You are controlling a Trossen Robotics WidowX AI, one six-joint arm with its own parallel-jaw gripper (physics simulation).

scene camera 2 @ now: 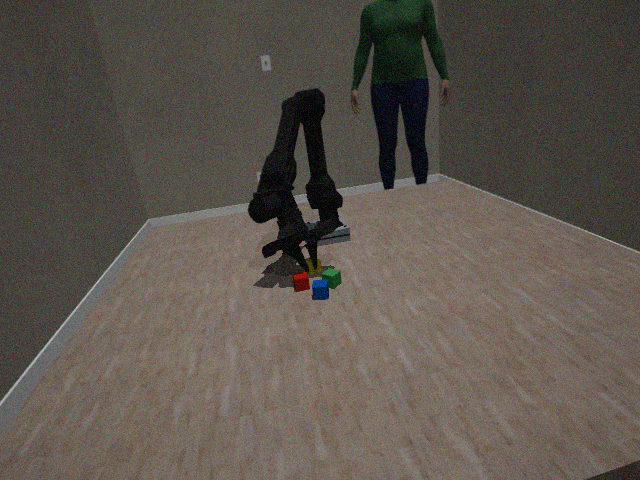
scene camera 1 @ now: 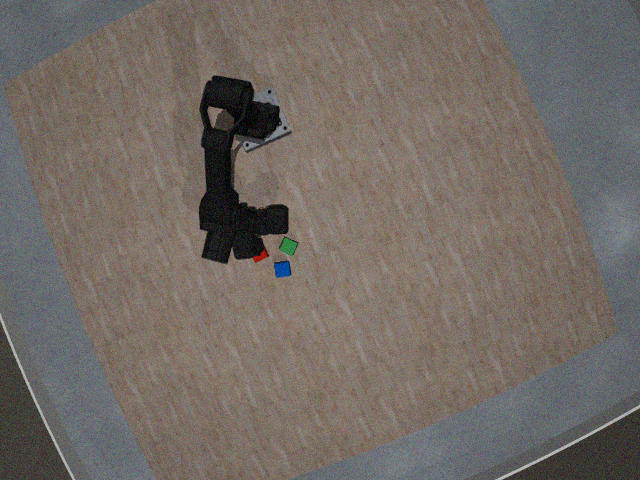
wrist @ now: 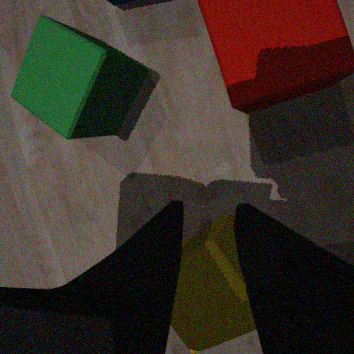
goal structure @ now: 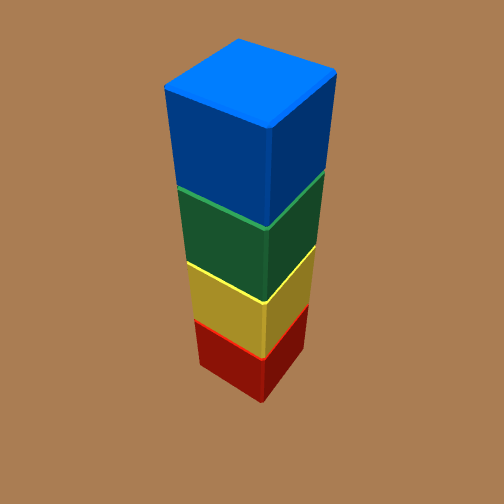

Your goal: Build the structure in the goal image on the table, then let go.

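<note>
My gripper (scene camera 2: 310,268) (wrist: 208,213) is low at the wood surface, shut on a yellow cube (scene camera 2: 314,266) (wrist: 212,295). The cube is in shadow between the two black fingers; the arm hides nearly all of it in scene camera 1. A red cube (scene camera 1: 261,256) (scene camera 2: 300,282) (wrist: 280,30) is partly under the arm in scene camera 1. A green cube (scene camera 1: 288,245) (scene camera 2: 331,277) (wrist: 57,75) and a blue cube (scene camera 1: 282,269) (scene camera 2: 320,289) (wrist: 142,2) sit close by. These three cubes stand apart from one another on the surface.
The arm's grey base plate (scene camera 1: 268,142) (scene camera 2: 336,235) is behind the cubes in scene camera 2. A person (scene camera 2: 400,56) in a green top stands at the back right, near the walls. The wood surface (scene camera 1: 413,206) (scene camera 2: 413,361) extends around the cubes.
</note>
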